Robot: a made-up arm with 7 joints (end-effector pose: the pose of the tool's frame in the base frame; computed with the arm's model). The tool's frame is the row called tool.
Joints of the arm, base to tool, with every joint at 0 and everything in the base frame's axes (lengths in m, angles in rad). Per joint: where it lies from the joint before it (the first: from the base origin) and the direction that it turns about. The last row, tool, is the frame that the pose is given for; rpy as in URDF.
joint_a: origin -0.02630 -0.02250 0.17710 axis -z
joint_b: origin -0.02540 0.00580 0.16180 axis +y
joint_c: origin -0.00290 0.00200 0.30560 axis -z
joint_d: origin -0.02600 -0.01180 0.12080 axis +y
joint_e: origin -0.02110 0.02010 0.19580 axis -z
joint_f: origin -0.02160 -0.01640 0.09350 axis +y
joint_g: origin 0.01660 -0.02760 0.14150 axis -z
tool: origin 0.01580 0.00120 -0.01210 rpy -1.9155 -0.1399 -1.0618
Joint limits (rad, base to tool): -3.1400..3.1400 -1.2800..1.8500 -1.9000..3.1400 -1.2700..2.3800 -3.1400..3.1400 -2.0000..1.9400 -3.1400..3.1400
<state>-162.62 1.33 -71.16 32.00 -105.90 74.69 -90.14</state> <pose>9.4 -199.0 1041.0 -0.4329 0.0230 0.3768 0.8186</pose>
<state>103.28 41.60 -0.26 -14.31 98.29 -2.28 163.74</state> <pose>-65.2 -392.2 1079.7 -0.5681 0.4635 -0.2766 0.6212</pose>
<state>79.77 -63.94 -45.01 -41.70 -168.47 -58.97 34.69</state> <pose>-277.1 747.2 527.8 -0.9144 -0.2502 0.2313 0.2187</pose>
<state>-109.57 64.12 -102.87 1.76 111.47 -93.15 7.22</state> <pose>-168.7 533.3 806.5 -0.5723 -0.3472 0.0676 0.7399</pose>
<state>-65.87 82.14 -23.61 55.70 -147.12 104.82 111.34</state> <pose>70.1 596.0 349.5 -0.5799 -0.5441 0.5409 0.2738</pose>
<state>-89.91 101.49 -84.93 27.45 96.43 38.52 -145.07</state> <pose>-124.9 726.1 126.4 0.1891 -0.2237 -0.9347 0.2016</pose>
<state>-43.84 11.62 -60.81 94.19 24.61 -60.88 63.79</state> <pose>-71.2 383.5 849.4 -0.8842 -0.0547 -0.3476 0.3070</pose>
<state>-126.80 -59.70 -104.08 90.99 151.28 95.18 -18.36</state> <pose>108.7 -580.2 575.9 -0.6575 0.0115 0.0682 0.7502</pose>
